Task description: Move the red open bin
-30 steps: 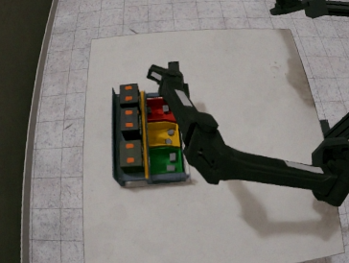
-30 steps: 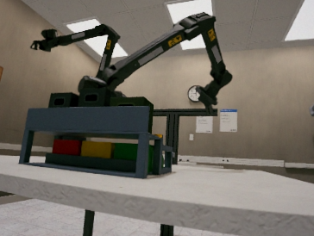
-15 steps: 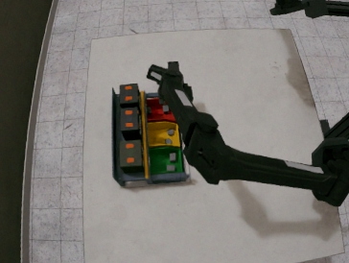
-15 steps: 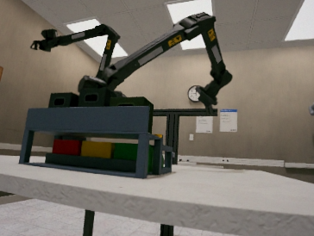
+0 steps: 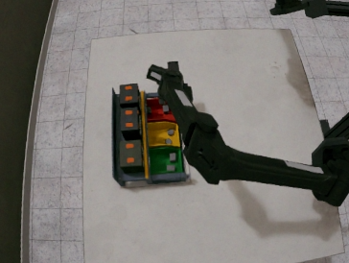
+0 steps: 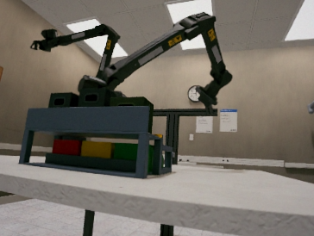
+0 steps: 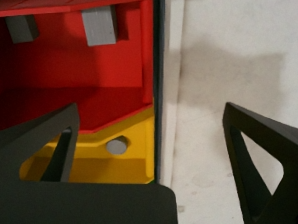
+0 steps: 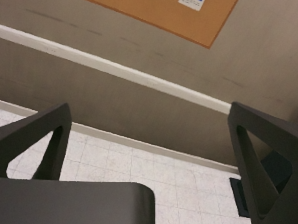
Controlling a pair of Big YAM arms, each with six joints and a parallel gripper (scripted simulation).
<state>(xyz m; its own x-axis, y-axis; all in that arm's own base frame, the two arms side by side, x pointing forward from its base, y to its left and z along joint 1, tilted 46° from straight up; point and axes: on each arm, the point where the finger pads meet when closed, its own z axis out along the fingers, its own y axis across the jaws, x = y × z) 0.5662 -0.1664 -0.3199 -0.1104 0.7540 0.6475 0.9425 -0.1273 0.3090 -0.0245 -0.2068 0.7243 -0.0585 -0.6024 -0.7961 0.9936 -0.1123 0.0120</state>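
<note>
The red bin lies 80 mm ahead of my left hand and 80 mm below it. From my left hand the other things lie so: green bin (80 mm ahead, 220 mm to the left, 80 mm below); then yellow bin (80 mm ahead, 110 mm to the left, 80 mm below).
</note>
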